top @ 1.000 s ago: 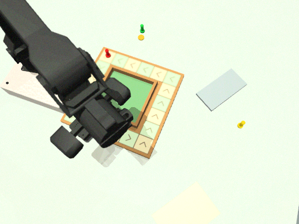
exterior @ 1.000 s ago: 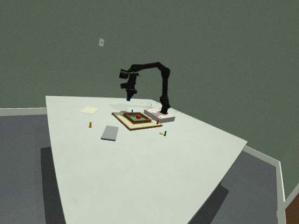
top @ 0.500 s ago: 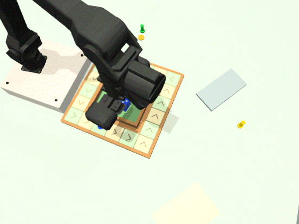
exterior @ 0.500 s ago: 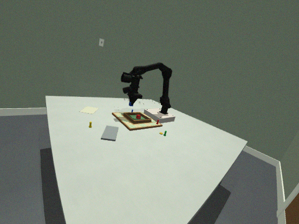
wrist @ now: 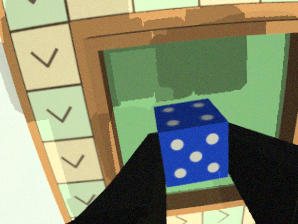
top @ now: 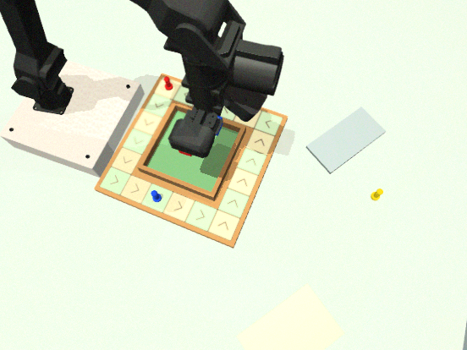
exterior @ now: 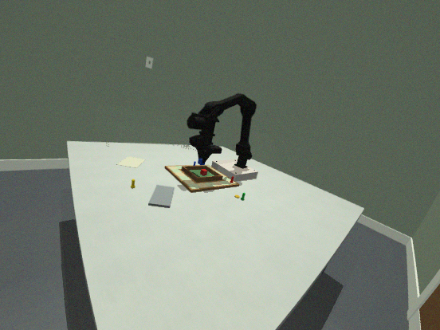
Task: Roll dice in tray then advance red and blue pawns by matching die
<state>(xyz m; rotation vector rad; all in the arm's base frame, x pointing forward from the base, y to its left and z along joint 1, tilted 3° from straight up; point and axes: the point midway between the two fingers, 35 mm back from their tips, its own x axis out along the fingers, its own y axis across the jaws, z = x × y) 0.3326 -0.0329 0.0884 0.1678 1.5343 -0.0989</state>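
The red pawn is 120 mm behind my gripper tip, 120 mm to the left of it and 60 mm below it. From my gripper tip the other things lie so: blue pawn (90 mm behind, 130 mm to the right, 60 mm below); orange piece (30 mm behind, 220 mm to the left, 90 mm below); green tray (40 mm behind, 20 mm to the right, 80 mm below).
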